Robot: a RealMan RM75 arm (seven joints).
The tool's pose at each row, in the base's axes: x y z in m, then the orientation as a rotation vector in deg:
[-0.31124 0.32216 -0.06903 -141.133 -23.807 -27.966]
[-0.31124 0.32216 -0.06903 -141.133 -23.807 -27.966]
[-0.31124 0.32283 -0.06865 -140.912 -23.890 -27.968]
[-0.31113 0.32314 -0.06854 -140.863 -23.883 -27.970]
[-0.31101 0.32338 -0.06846 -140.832 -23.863 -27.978]
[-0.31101 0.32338 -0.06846 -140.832 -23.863 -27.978]
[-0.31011 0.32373 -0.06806 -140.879 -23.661 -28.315]
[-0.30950 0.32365 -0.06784 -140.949 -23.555 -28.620]
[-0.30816 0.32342 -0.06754 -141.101 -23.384 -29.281]
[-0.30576 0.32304 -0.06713 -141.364 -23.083 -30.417]
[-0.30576 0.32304 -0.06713 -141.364 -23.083 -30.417]
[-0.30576 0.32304 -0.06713 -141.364 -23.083 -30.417]
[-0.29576 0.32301 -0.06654 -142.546 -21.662 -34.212]
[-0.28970 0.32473 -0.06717 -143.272 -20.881 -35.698]
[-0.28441 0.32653 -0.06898 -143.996 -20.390 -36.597]
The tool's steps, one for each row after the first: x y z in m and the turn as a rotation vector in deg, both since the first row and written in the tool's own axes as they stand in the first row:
[0.00000 0.00000 0.00000 0.000 0.000 0.000]
[0.00028 -0.00071 0.00011 0.211 0.039 -0.054]
[0.00049 -0.00096 0.00024 0.257 0.055 -0.048]
[0.00067 -0.00114 0.00036 0.284 0.073 -0.035]
[0.00067 -0.00114 0.00036 0.284 0.073 -0.035]
[0.00170 -0.00125 0.00049 0.147 0.336 0.025]
[0.00232 -0.00105 0.00042 -0.001 0.547 0.023]
[0.00359 -0.00048 0.00039 -0.325 0.991 -0.024]
[0.00582 0.00056 0.00044 -0.887 1.750 -0.100]
[0.00582 0.00056 0.00044 -0.887 1.750 -0.100]
[0.00582 0.00056 0.00044 -0.887 1.750 -0.100]
[0.01491 0.00426 0.00245 -3.106 4.274 -0.077]
[0.02031 0.00563 0.00546 -4.248 5.227 0.077]
[0.02453 0.00721 0.00923 -5.213 5.722 0.171]

